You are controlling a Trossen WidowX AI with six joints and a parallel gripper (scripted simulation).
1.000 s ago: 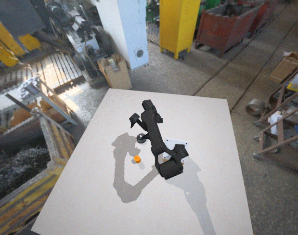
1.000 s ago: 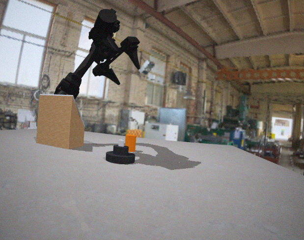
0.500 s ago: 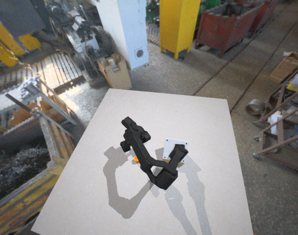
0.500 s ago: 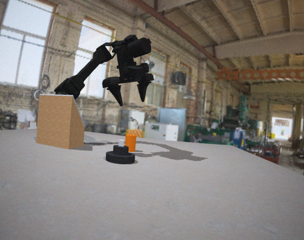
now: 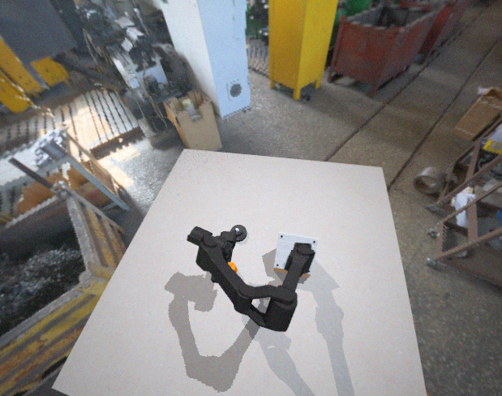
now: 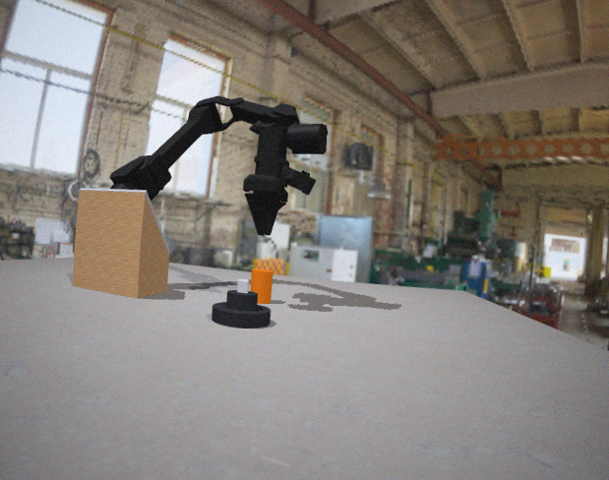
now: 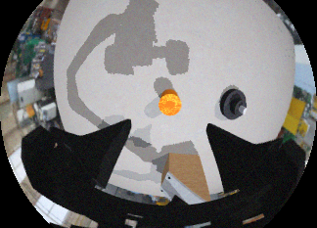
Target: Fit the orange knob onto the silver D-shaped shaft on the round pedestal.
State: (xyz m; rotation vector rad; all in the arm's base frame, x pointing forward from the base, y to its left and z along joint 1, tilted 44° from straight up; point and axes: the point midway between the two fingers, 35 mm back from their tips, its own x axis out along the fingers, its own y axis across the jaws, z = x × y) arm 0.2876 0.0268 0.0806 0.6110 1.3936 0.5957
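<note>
Now: the orange knob 80 mm below my gripper tip. The rest, counted from my gripper tip: black round pedestal (180 mm to the right, 100 mm below).
</note>
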